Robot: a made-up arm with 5 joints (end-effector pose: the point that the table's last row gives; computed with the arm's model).
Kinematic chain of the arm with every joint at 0, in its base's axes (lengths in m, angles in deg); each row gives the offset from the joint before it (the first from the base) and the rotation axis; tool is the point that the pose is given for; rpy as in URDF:
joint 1: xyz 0 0 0.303 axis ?
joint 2: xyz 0 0 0 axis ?
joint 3: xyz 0.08 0 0.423 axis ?
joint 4: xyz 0.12 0 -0.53 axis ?
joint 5: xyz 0.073 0 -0.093 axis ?
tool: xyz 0 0 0 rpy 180 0 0
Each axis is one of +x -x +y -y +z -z.
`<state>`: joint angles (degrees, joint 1 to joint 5).
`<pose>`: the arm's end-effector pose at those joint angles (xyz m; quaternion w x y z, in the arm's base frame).
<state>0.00 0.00 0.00 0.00 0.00</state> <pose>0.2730 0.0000 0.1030 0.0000 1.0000 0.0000 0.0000</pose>
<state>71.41 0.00 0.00 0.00 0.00</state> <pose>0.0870 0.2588 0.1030 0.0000 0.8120 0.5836 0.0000</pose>
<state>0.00 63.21 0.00 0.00 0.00</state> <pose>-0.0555 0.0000 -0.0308 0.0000 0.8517 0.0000 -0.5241</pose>
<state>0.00 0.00 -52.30 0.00 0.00</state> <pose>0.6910 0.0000 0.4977 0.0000 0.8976 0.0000 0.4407</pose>
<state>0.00 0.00 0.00 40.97 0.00</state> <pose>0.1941 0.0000 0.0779 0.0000 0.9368 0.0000 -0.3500</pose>
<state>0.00 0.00 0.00 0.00 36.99</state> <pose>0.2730 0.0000 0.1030 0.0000 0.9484 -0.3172 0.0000</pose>
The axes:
joint 1: +z
joint 2: +y
joint 3: +y
joint 4: +y
joint 5: -z

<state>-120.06 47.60 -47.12 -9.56 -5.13</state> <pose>-0.2848 -0.4921 -0.0821 0.0703 0.5361 -0.8404 0.0364</pose>
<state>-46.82 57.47 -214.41 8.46 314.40</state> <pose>0.3307 -0.3524 1.1151 0.6947 0.2716 -0.0029 0.6660</pose>
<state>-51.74 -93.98 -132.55 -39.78 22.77</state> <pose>-0.6144 0.7791 0.5641 0.1825 -0.5444 0.4141 0.7063</pose>
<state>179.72 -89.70 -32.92 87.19 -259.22</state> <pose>-0.0725 0.0004 0.7385 0.1946 -0.7354 -0.6055 0.2339</pose>
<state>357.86 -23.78 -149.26 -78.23 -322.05</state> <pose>-0.2636 0.0098 1.2237 0.2499 0.5473 -0.1997 -0.7734</pose>
